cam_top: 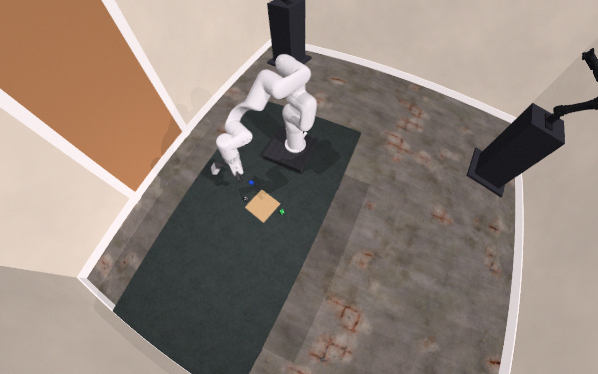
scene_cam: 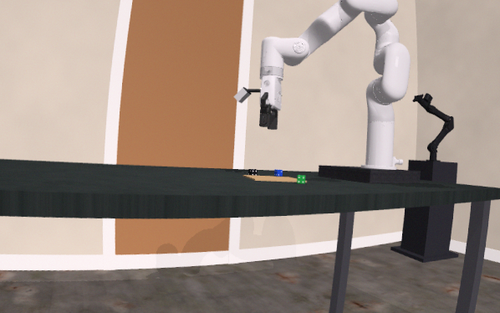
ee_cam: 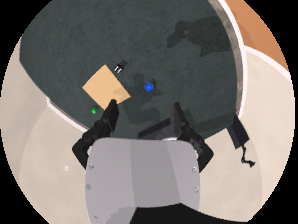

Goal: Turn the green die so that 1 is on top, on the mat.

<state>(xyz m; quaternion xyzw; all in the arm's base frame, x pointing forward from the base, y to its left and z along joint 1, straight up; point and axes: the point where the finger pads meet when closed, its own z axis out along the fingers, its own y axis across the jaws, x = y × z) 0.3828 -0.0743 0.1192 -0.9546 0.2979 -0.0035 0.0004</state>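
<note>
Now: hand 150 mm above the blue die, 40 mm past it and 10 mm to the right of it. From my hand the other things lie so: tan mat (160 mm to the left, 160 mm below, 30 mm ahead); then green die (270 mm to the left, 150 mm below); then black die (150 mm below, 60 mm ahead, 50 mm to the left).
</note>
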